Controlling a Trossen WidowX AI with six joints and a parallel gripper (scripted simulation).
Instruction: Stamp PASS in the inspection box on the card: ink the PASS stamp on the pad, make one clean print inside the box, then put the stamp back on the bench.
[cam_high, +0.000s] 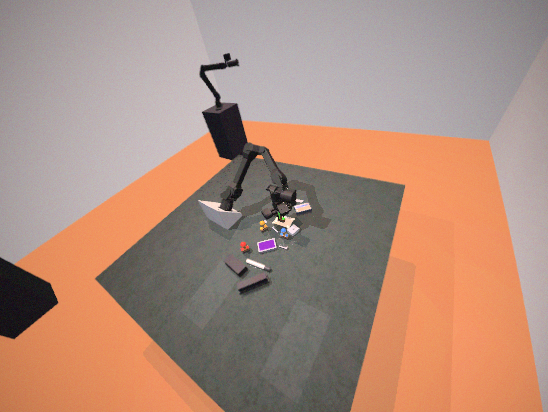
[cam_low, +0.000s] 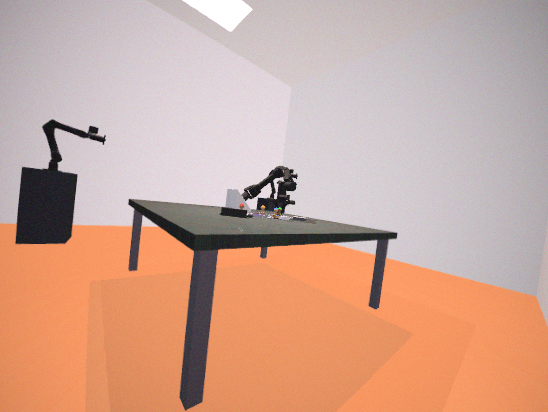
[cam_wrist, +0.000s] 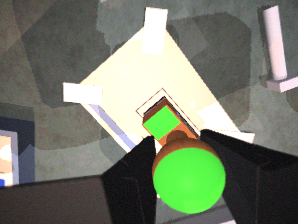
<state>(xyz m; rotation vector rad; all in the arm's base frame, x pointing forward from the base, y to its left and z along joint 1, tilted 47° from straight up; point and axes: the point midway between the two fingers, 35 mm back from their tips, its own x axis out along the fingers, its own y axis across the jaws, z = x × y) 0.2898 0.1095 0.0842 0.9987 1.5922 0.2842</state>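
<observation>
My gripper tip is now right at the green-knobbed stamp. Round my gripper tip: blue-knobbed stamp (8 cm ahead, 9 cm to the right); then card (1 cm ahead, 3 cm below); then orange-knobbed stamp (5 cm behind, 10 cm to the right).
</observation>
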